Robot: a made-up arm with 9 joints. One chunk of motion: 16 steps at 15 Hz.
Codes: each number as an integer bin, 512 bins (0 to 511) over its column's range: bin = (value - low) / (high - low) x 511, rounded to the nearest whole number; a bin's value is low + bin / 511 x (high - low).
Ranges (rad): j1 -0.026..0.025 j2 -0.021..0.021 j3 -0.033..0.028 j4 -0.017..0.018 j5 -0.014..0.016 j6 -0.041..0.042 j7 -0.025..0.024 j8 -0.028..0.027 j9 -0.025..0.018
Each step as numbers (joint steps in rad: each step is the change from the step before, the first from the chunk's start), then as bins.
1 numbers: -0.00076 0.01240 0.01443 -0.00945 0.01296 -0.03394 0.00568 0.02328 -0.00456
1 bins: 253 406 397 110 459 43 320 476 243
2 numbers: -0.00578 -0.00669 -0.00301 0.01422 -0.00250 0.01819 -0.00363 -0.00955 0.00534
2 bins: 203 174 251 456 196 364 223 171 361
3 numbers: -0.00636 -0.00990 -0.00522 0.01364 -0.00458 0.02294 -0.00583 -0.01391 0.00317
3 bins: 197 135 233 447 160 394 200 131 335
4 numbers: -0.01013 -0.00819 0.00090 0.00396 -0.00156 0.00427 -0.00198 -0.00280 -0.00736
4 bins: 159 156 284 306 212 279 240 234 210
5 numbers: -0.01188 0.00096 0.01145 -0.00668 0.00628 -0.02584 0.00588 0.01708 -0.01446
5 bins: 141 267 372 151 345 93 322 419 125
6 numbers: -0.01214 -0.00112 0.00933 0.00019 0.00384 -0.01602 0.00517 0.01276 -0.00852
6 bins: 139 242 355 251 304 154 315 379 196
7 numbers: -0.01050 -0.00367 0.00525 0.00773 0.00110 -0.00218 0.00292 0.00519 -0.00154
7 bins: 155 211 320 361 257 239 291 308 279
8 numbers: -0.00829 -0.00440 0.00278 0.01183 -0.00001 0.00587 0.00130 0.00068 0.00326
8 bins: 177 202 300 421 238 289 274 266 336
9 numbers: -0.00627 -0.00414 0.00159 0.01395 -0.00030 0.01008 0.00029 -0.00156 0.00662
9 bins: 198 205 290 452 233 314 264 246 376
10 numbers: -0.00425 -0.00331 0.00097 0.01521 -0.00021 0.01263 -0.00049 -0.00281 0.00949
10 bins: 218 215 285 470 235 330 256 234 410
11 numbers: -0.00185 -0.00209 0.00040 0.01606 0.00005 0.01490 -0.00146 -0.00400 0.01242
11 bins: 242 230 280 483 239 344 245 223 445
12 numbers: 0.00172 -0.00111 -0.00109 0.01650 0.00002 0.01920 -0.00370 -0.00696 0.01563
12 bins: 278 242 267 489 239 371 222 195 483
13 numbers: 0.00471 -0.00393 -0.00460 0.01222 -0.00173 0.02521 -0.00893 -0.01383 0.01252
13 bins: 308 208 238 427 209 408 168 132 446
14 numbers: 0.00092 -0.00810 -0.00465 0.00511 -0.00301 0.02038 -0.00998 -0.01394 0.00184
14 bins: 270 157 237 323 187 378 157 131 319
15 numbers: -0.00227 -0.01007 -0.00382 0.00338 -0.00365 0.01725 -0.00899 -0.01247 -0.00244
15 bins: 238 133 244 298 176 359 167 144 268
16 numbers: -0.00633 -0.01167 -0.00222 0.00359 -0.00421 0.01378 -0.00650 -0.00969 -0.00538
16 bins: 197 114 258 301 167 337 193 170 233
